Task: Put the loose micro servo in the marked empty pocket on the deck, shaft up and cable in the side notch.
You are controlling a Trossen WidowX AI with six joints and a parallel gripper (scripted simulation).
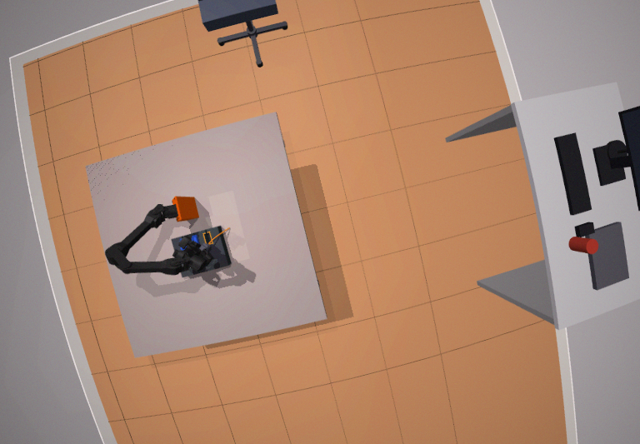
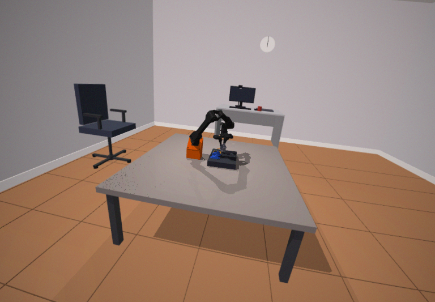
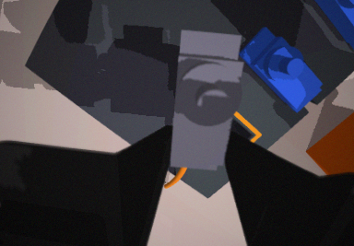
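Right now the dark robot deck is 100 mm below my gripper tip, 70 mm to the right of it and 70 mm ahead of it.
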